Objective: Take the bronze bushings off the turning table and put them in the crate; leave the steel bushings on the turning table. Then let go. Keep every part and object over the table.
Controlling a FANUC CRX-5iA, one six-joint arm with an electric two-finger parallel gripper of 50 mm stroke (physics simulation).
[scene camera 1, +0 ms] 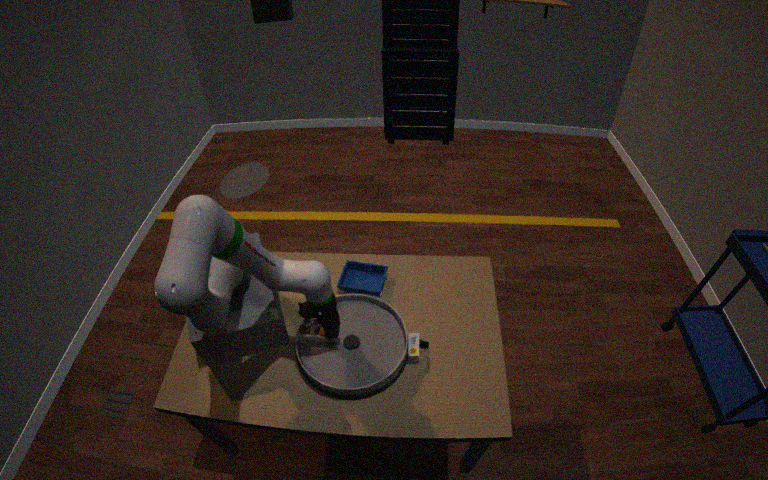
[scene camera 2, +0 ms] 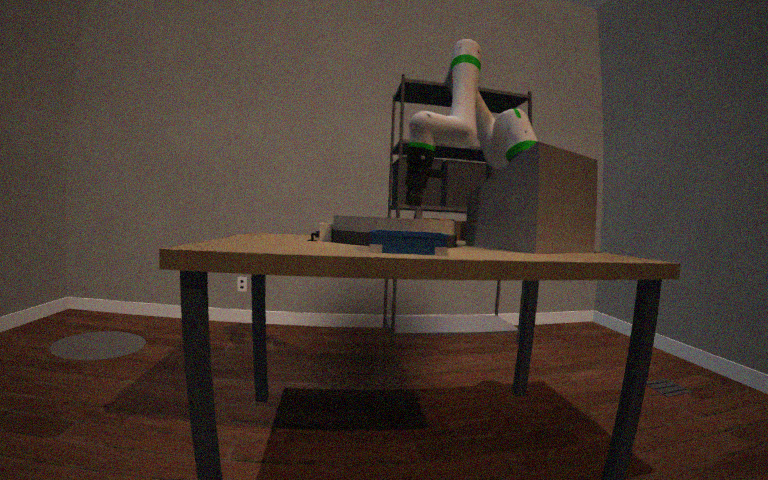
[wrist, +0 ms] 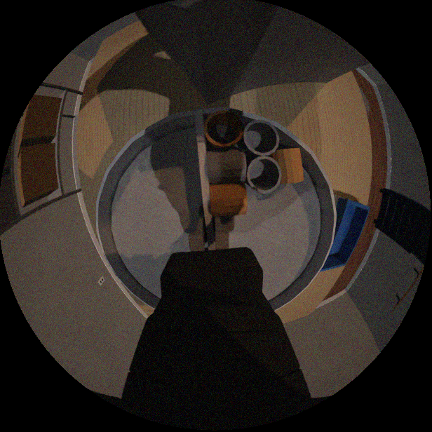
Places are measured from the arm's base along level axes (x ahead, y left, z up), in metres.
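Where they show: gripper, fingertip midpoint: (scene camera 1: 331, 340); arm's base, link origin: (scene camera 2: 530, 172).
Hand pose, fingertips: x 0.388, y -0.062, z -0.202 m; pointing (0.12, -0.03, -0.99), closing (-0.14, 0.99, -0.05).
Things, the pixels of their centre, and the offset from my fingertips.
- blue crate, body centre: (scene camera 2: 408, 241) (scene camera 1: 363, 279) 0.345 m left, 0.042 m ahead, 0.041 m down
- small white box, body centre: (scene camera 2: 326, 232) (scene camera 1: 413, 348) 0.043 m left, 0.308 m ahead, 0.037 m down
A grey turning table (scene camera 1: 374, 385) (scene camera 2: 394, 224) (wrist: 128, 225) with a raised rim stands on the wooden table (scene camera 1: 456, 335) (scene camera 2: 374, 263). In the wrist view, one bronze bushing (wrist: 223, 127) stands upright and another (wrist: 287, 165) lies on its side. Two steel bushings (wrist: 261, 138) (wrist: 264, 174) stand upright and a third (wrist: 226, 165) lies flat. My gripper (scene camera 1: 316, 328) (scene camera 2: 413, 201) (wrist: 217, 225) is over the turning table's left part, shut on a bronze bushing (wrist: 227, 199) that lies sideways. The blue crate (scene camera 1: 362, 277) (scene camera 2: 402, 241) (wrist: 348, 229) sits just behind the turning table.
A thin pale bar (wrist: 200, 169) crosses the turning table beside the bushings. A small white box (scene camera 1: 414, 346) (scene camera 2: 325, 230) sits at the turning table's right edge. The arm's grey pedestal (scene camera 2: 539, 201) stands at the table's left. A metal shelf rack (scene camera 2: 394, 154) stands behind.
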